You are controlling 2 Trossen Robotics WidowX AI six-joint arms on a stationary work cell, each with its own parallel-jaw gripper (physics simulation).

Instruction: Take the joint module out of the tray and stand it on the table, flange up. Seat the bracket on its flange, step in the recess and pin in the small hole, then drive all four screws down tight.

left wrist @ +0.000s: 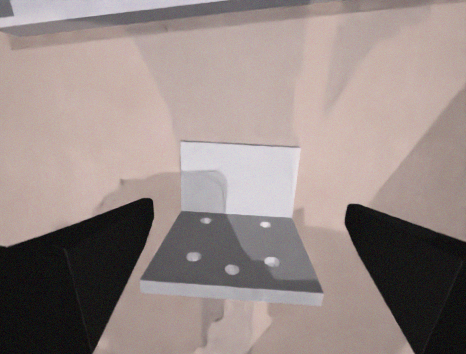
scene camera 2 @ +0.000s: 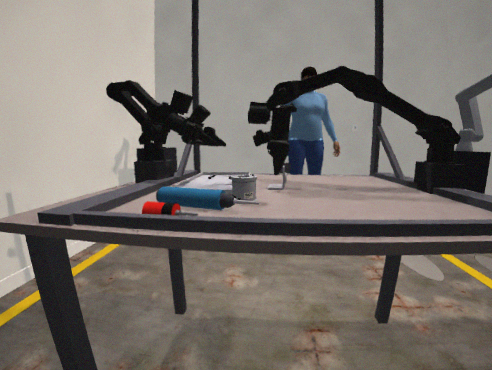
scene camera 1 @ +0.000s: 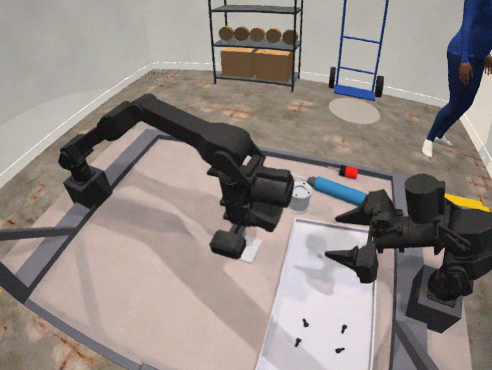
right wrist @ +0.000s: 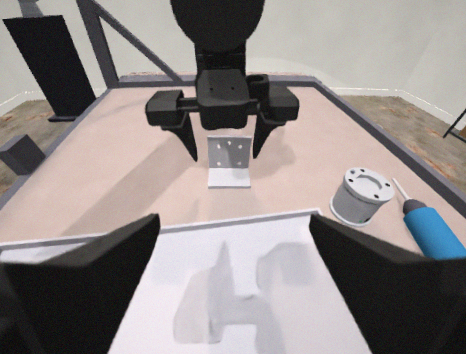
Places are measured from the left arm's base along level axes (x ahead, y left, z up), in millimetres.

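Pixels of known places: left gripper, fingertip midpoint: (left wrist: pixel 250 210) (scene camera 2: pixel 276 174) (scene camera 1: pixel 246 241) (right wrist: pixel 225 158); right gripper, fingertip midpoint: (scene camera 2: pixel 221 145) (scene camera 1: pixel 330 236) (right wrist: pixel 236 221); left arm's base, link origin: (scene camera 2: pixel 439 163) (scene camera 1: pixel 83 176); right arm's base, link origin: (scene camera 2: pixel 153 160) (scene camera 1: pixel 442 290).
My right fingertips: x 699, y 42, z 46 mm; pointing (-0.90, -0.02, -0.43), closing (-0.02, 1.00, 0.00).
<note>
Ahead of a thing's pixels: the offset from my right fingertips to its middle.
The grey joint module {114 mm back, 185 mm left, 104 mm down} (scene camera 1: pixel 300 201) (scene camera 2: pixel 244 189) (right wrist: pixel 357 202) stands on the table, flange up, beyond the tray's corner. The L-shaped bracket {182 mm back, 3 mm right, 101 mm down} (scene camera 1: pixel 251 250) (scene camera 2: pixel 284 177) (left wrist: pixel 260 177) (right wrist: pixel 229 178) stands with its plain plate flat on the table and its holed plate upright. My left gripper (scene camera 2: pixel 278 171) (left wrist: pixel 250 210) (right wrist: pixel 225 158) is open, pointing down, a finger on each side of the holed plate, apart from it. My right gripper (scene camera 1: pixel 332 236) (right wrist: pixel 236 221) is open and empty above the tray {37 mm ahead, 63 mm right, 128 mm down} (scene camera 1: pixel 300 295) (right wrist: pixel 240 222). Screws {11 mm ahead, 135 mm right, 128 mm down} (scene camera 1: pixel 305 323) {92 mm ahead, 124 mm right, 128 mm down} (scene camera 1: pixel 344 328) {12 mm ahead, 182 mm right, 128 mm down} (scene camera 1: pixel 298 342) {98 mm ahead, 169 mm right, 128 mm down} (scene camera 1: pixel 340 350) lie in the tray.
A blue screwdriver {46 mm back, 267 mm left, 116 mm down} (scene camera 1: pixel 340 190) (scene camera 2: pixel 192 197) (right wrist: pixel 435 232) lies beside the module. A smaller red one {24 mm back, 366 mm left, 119 mm down} (scene camera 1: pixel 351 172) (scene camera 2: pixel 154 208) lies near the table's edge rail. The tray's edge (left wrist: pixel 125 17) also shows in the left wrist view, past the bracket.
</note>
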